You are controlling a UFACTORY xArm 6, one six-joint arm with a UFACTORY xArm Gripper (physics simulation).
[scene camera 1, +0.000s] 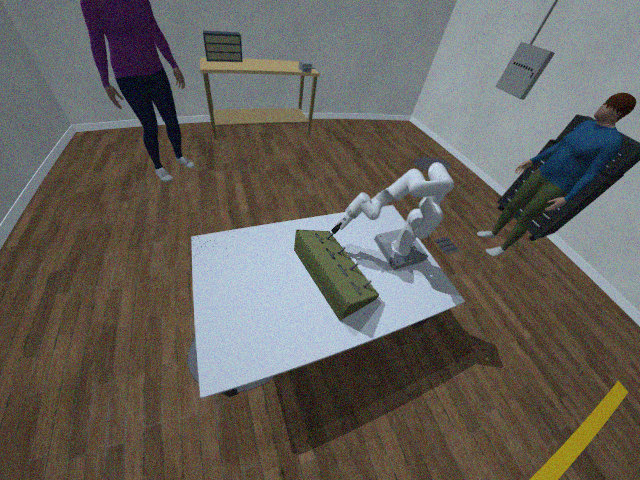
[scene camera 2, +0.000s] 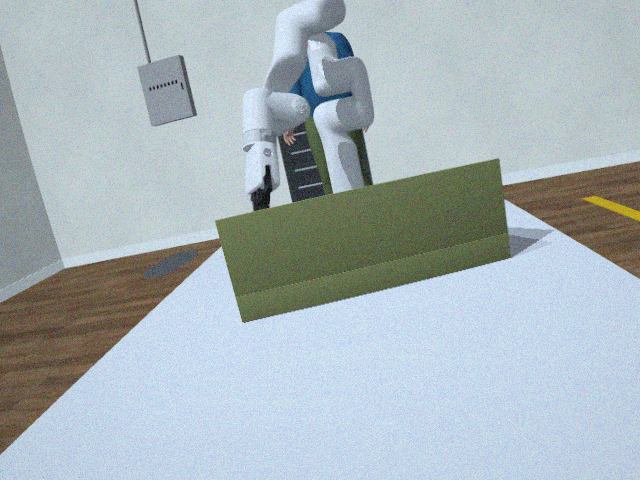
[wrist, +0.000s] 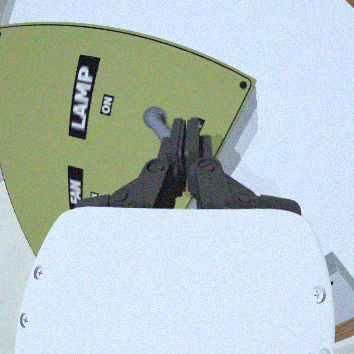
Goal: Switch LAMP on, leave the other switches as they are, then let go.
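Pixels of known places: gripper, fingertip midpoint: point(scene camera 1: 333, 231) point(wrist: 187, 135); arm's base, origin of the base link: point(scene camera 1: 400, 248).
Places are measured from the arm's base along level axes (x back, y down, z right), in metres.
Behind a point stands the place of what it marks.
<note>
The olive switch panel point(scene camera 1: 321, 273) {z -0.008, x -0.602, y -0.089 m} point(scene camera 2: 361, 232) {z 0.040, x -0.605, y -0.058 m} point(wrist: 40, 100) {z 0.199, x -0.538, y -0.095 m} stands on the white table. In the wrist view, the LAMP label point(wrist: 84, 97) {z 0.214, x -0.494, y -0.072 m} and its ON label point(wrist: 107, 105) {z 0.212, x -0.472, y -0.062 m} lie left of the grey LAMP lever point(wrist: 159, 122) {z 0.221, x -0.419, y -0.060 m}. The lever leans away from ON, toward the OFF side; its tip is hidden behind the fingers. My gripper point(scene camera 1: 333, 231) {z 0.228, x -0.392, y -0.071 m} point(scene camera 2: 261, 205) point(wrist: 187, 135) {z 0.228, x -0.392, y -0.071 m} is shut with nothing between its fingers. It is low over the panel, close beside the lever on its OFF side; contact is unclear. The OFF label point(wrist: 201, 122) {z 0.227, x -0.395, y -0.022 m} is mostly covered.
The FAN label point(wrist: 75, 186) {z 0.102, x -0.489, y -0.074 m} is partly hidden by my gripper. Other levers point(scene camera 1: 341, 250) {z 0.095, x -0.413, y -0.062 m} point(scene camera 1: 354, 267) {z -0.027, x -0.403, y -0.063 m} point(scene camera 1: 367, 284) {z -0.147, x -0.399, y -0.061 m} stick up along the panel. The white table point(scene camera 1: 248, 310) {z 0.011, x -0.982, y 0.053 m} point(scene camera 2: 361, 387) {z 0.098, x -0.894, y 0.053 m} carries the arm's base plate point(scene camera 1: 385, 245) {z 0.059, x -0.080, y 0.003 m}. Two people stand away from the table.
</note>
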